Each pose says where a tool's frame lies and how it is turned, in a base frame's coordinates. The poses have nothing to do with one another.
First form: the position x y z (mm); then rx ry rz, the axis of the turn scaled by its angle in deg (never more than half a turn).
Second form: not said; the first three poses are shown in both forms.
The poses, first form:
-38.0 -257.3 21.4 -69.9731 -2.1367 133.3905
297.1 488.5 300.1 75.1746 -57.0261 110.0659
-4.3 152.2 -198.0 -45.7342 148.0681 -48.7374
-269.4 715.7 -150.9 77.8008 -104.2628 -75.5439
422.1 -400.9 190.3 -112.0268 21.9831 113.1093
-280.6 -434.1 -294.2 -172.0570 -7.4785 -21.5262
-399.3 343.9 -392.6 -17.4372 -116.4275 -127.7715
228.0 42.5 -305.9 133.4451 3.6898 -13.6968
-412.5 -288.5 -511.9 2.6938 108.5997 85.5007
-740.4 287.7 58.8 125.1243 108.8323 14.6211
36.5 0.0 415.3 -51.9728 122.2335 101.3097
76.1 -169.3 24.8 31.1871 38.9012 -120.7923
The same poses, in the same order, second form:
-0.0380 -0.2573 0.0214 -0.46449 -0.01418 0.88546 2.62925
0.2971 0.4885 0.3001 0.51854 -0.39335 0.75921 2.53029
-0.0043 0.1522 -0.1980 -0.28152 0.91145 -0.30001 2.83535
-0.2694 0.7157 -0.1509 0.51717 -0.69308 -0.50217 2.62558
0.4221 -0.4009 0.1903 -0.69708 0.13679 0.70382 2.80488
-0.2806 -0.4341 -0.2942 -0.99134 -0.04309 -0.12403 3.02919
-0.3993 0.3439 -0.3926 -0.10036 -0.67013 -0.73543 3.03230
0.2280 0.0425 -0.3059 0.99440 0.02750 -0.10206 2.34218
-0.4125 -0.2885 -0.5119 0.01949 0.78556 0.61847 2.41282
-0.7404 0.2877 0.0588 0.75160 0.65374 0.08783 2.90556
0.0365 0.0000 0.4153 -0.31112 0.73172 0.60646 2.91558
0.0761 -0.1693 0.0248 0.23866 0.29769 -0.92435 2.28076

